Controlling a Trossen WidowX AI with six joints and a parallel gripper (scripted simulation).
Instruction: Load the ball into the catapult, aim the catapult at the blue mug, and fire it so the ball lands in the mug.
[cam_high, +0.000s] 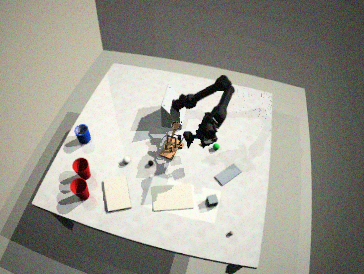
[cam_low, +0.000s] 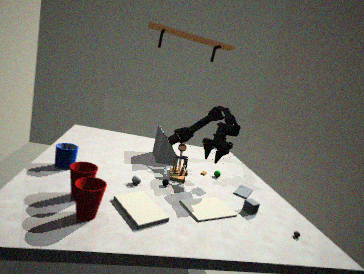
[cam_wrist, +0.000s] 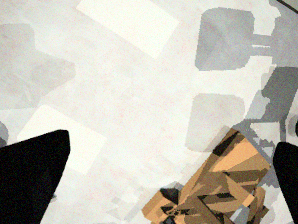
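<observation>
The wooden catapult lies 90 mm behind my gripper tip, 120 mm to the right of it and 60 mm below it. The rest, counted from my gripper tip: orange block (130 mm behind, 50 mm to the left, 130 mm below); green ball (100 mm behind, 130 mm to the left, 110 mm below); grey plate (70 mm ahead, 210 mm to the left, 130 mm below).
</observation>
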